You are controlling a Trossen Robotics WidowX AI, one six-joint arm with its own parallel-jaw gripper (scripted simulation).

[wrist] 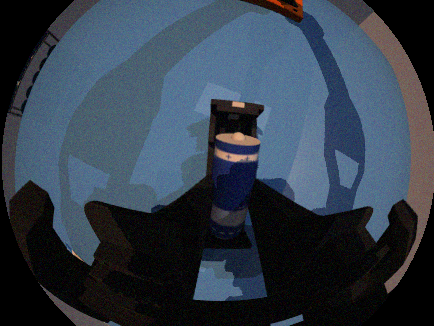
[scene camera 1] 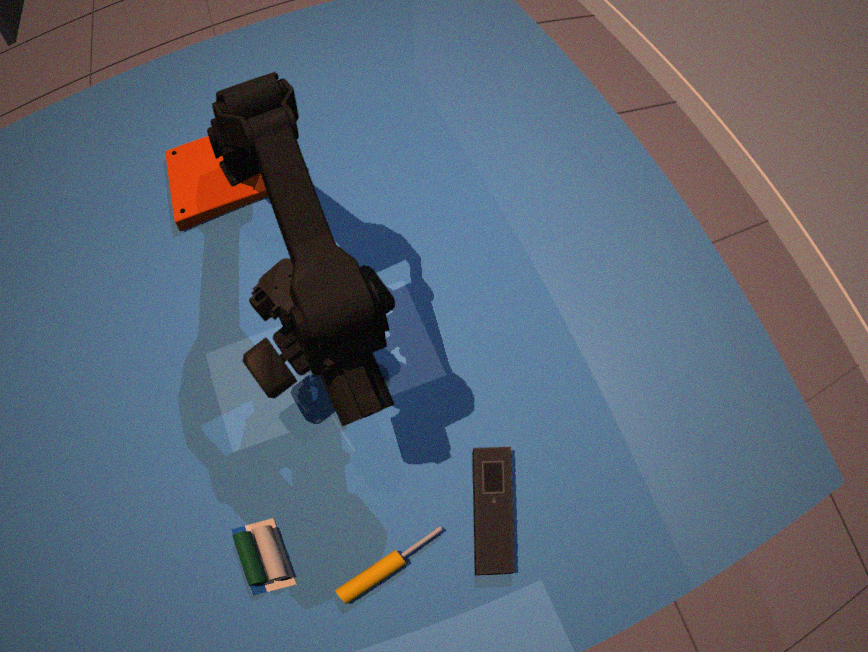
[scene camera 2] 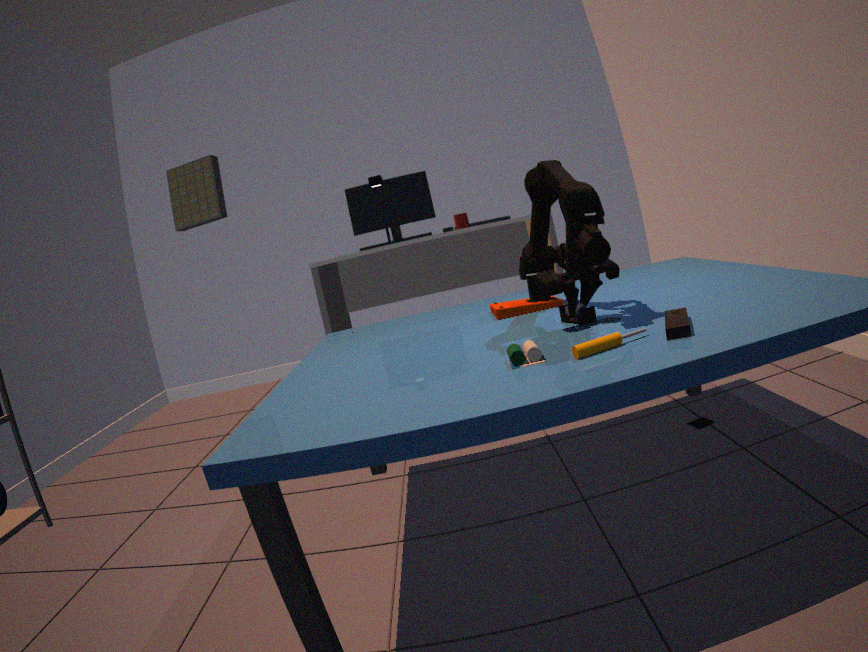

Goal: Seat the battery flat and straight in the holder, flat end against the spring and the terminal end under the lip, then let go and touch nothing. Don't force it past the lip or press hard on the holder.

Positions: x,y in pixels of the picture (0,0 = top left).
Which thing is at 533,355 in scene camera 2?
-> A blister card.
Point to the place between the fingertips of my gripper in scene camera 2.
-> At 577,310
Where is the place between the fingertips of my gripper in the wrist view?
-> At 230,182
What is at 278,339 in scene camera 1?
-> My gripper.
